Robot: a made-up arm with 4 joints.
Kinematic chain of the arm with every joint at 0, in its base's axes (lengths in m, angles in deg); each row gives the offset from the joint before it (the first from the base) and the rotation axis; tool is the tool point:
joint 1: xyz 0 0 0.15 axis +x
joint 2: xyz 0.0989 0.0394 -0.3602 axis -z
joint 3: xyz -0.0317 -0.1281 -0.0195 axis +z
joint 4: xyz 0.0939 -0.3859 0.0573 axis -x
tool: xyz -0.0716 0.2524 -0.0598
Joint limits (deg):
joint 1: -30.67..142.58
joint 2: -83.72..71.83
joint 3: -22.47..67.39
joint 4: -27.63..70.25
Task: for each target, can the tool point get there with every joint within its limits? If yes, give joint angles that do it. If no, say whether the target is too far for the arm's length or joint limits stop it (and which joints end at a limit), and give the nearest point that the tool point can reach.
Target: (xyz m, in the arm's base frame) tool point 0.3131 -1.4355 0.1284
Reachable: no: too far | nearest point 0.1808 -0.6772 -0.1229 | short by 0.810 m
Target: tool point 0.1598 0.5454 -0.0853
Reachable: yes | joints 93.08 19.06 48.12 40.58
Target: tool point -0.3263 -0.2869 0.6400
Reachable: no: joint limits stop it (at a limit: joint 1, joint 2, joint 3, joint 4) | nearest point -0.1685 0.1431 0.3658 | short by 0.534 m
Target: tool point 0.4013 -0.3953 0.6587
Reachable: no: joint limits stop it (at a limit: joint 1, joint 2, joint 3, joint 4) | nearest point 0.3757 0.1007 0.8035 | short by 0.517 m
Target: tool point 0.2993 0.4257 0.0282
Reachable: yes | joints 82.36 -34.45 54.71 13.17
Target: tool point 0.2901 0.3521 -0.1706
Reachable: yes | joints 66.98 -35.13 19.69 15.99
